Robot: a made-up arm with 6 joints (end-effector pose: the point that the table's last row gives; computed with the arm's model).
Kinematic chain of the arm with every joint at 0, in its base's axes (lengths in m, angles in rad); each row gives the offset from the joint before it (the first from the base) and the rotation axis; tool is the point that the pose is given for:
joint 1: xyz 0 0 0.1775 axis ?
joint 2: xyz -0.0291 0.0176 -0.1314 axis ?
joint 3: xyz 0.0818 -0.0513 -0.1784 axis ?
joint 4: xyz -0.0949 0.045 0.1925 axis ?
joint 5: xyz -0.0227 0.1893 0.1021 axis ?
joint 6: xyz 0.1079 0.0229 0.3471 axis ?
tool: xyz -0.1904 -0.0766 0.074
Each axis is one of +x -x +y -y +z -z.
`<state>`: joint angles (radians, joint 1 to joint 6).
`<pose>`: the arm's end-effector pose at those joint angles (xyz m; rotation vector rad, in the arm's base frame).
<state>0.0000 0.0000 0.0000 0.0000 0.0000 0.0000</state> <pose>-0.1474 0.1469 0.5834 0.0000 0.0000 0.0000</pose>
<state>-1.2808 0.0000 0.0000 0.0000 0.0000 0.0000</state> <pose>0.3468 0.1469 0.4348 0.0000 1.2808 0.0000</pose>
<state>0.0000 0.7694 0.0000 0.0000 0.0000 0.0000</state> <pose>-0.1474 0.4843 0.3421 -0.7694 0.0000 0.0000</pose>
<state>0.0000 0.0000 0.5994 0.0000 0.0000 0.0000</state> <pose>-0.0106 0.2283 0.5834 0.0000 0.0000 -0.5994</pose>
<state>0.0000 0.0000 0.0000 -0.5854 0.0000 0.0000</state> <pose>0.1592 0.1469 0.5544 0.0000 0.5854 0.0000</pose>
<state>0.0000 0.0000 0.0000 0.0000 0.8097 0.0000</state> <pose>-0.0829 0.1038 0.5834 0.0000 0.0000 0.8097</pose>
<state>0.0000 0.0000 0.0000 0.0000 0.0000 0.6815</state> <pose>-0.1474 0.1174 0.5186 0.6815 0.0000 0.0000</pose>
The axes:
joint 1: -y
joint 2: -x
joint 3: -z
joint 4: -y
joint 5: +z
joint 6: +x

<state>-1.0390 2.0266 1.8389 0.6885 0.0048 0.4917</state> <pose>-0.3535 0.1390 -0.4117 -1.2399 -1.3087 0.6149</pose>
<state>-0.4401 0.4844 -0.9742 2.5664 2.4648 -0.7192</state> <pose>-0.4555 -0.4553 -0.0202 1.2556 2.2055 -0.8326</pose>
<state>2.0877 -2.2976 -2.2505 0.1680 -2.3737 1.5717</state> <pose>0.6326 -0.0157 0.4168 -1.4095 -1.1353 -2.2089</pose>
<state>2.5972 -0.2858 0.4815 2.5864 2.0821 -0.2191</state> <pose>0.4334 0.4256 0.4371 0.9930 0.8139 2.3181</pose>
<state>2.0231 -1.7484 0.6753 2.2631 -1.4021 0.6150</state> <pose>-0.2901 0.3111 -0.0231 -1.9333 0.2160 0.3129</pose>
